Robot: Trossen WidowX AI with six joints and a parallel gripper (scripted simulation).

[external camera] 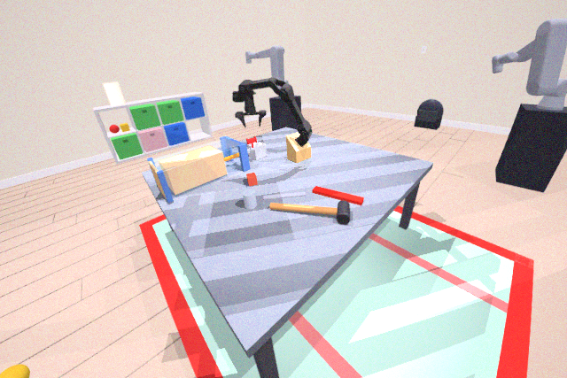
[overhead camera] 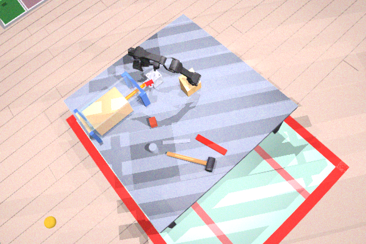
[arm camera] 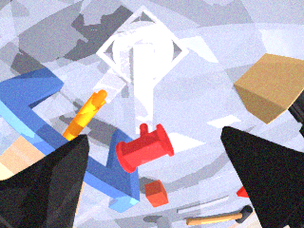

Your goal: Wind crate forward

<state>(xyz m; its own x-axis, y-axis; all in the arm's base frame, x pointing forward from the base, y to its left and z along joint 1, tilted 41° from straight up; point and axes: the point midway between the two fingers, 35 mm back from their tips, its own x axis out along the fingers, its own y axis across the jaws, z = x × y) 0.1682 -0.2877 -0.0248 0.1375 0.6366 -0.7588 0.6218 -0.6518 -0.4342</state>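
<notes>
Right now my gripper tip is 1 cm short of the white crank handle, 1 cm to the right of it and 11 cm above it. From my gripper tip the other things lie so: white bar: 22 cm ahead, 45 cm to the left, 22 cm below; red knob: 5 cm ahead, 3 cm to the left, 8 cm below; white winch: 5 cm behind, 4 cm to the right, 19 cm below.
</notes>
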